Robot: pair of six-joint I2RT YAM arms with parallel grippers.
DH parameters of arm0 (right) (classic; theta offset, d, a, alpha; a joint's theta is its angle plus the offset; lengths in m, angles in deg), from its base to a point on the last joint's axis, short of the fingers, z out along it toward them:
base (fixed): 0 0 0 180
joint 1: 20.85 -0.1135 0.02 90
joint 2: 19.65 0 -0.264 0
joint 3: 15.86 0 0.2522 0
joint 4: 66.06 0 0.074 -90
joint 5: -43.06 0 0 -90
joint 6: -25.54 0.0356 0 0
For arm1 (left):
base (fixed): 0 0 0 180
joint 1: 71.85 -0.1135 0.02 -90
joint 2: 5.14 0 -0.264 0
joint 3: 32.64 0 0.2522 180
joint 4: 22.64 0 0.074 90
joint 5: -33.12 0 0 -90
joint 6: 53.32 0.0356 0 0
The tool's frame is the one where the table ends.
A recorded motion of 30 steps. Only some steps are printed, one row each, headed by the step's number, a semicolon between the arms.
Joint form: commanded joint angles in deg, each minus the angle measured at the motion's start. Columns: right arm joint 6, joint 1, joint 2, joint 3, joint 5, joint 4; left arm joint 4, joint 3, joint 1, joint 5, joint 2, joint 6.
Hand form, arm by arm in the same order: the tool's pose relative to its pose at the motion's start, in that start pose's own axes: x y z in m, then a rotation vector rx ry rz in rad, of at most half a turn. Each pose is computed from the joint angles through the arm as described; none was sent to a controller.
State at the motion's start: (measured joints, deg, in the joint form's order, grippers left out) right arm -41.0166 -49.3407 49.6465 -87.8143 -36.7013 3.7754; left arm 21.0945 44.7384 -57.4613 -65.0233 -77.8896 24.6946
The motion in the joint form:
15: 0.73 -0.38 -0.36 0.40 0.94 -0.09; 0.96 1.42 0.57 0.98 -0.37 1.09
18: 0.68 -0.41 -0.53 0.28 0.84 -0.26; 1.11 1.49 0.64 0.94 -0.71 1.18
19: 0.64 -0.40 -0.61 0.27 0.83 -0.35; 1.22 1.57 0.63 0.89 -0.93 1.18
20: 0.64 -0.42 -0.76 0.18 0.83 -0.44; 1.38 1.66 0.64 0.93 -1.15 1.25
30: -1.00 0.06 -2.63 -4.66 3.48 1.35; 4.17 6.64 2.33 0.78 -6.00 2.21
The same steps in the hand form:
15: 0.0018 0.0002 -0.0001 0.0118 -0.0074 0.0069; -0.0042 -0.0034 -0.0019 -0.0091 -0.0026 0.0254
18: 0.0013 0.0003 -0.0014 0.0068 -0.0139 0.0070; -0.0039 -0.0035 -0.0002 -0.0089 0.0050 0.0268
19: 0.0012 0.0003 -0.0017 0.0055 -0.0166 0.0071; -0.0038 -0.0033 0.0008 -0.0091 0.0094 0.0262
20: 0.0008 0.0003 -0.0028 0.0030 -0.0218 0.0078; -0.0037 -0.0032 0.0018 -0.0106 0.0142 0.0268
30: -0.0107 -0.0040 -0.0310 0.0168 -0.1171 0.0050; -0.0148 -0.0130 0.0156 0.0046 0.0667 0.0566

